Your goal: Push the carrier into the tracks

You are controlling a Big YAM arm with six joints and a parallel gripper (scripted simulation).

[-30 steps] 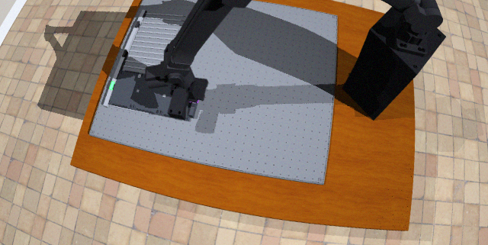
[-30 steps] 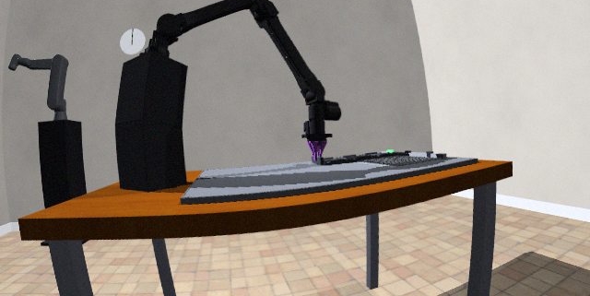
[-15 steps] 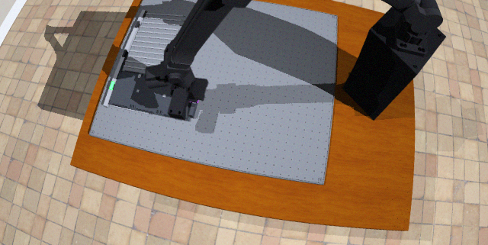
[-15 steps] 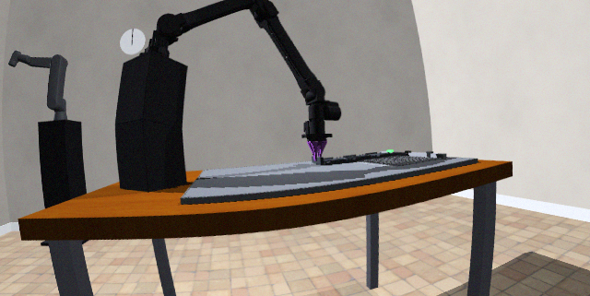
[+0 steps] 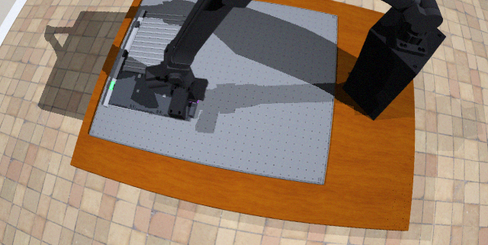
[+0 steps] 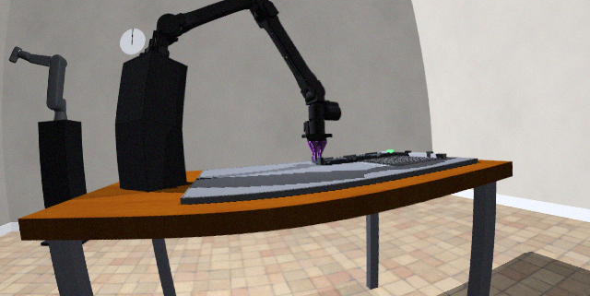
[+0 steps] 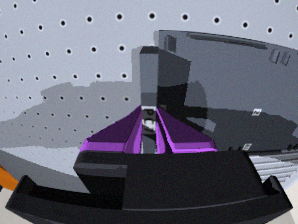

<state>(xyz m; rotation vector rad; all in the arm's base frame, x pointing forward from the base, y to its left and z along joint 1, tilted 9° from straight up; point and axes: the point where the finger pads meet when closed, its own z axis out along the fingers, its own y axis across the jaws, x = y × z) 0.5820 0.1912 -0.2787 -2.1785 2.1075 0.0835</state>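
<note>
My hand is 160 mm short of the carrier PC7, 10 mm to the right of it and 10 mm above it.
</note>
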